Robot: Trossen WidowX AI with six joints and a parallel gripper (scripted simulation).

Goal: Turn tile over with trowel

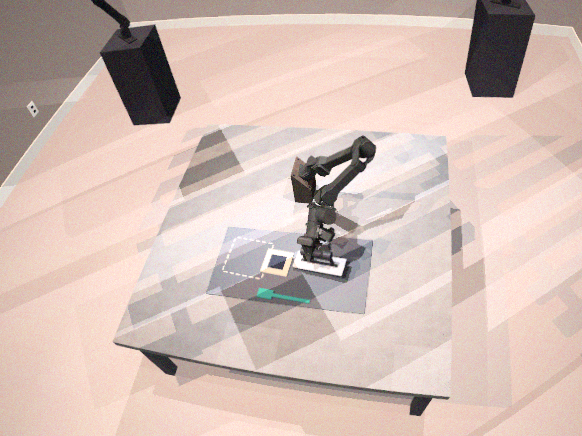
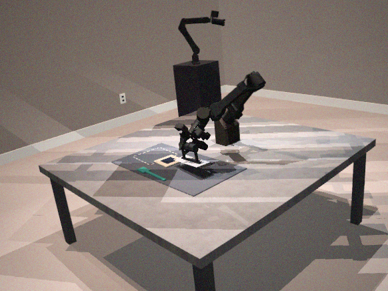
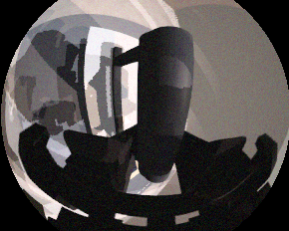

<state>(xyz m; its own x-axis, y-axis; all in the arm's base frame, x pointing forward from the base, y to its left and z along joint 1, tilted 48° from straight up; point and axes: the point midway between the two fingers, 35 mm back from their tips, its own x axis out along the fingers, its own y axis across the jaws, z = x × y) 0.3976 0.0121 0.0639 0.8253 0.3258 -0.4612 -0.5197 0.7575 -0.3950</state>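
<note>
My gripper tip is now 11 cm above the grey mat, 9 cm to the left of it and 3 cm past it. Round my gripper tip: teal trowel (13 cm to the right, 11 cm ahead, 9 cm below); then tile (15 cm to the right, 9 cm below, 4 cm behind).
</note>
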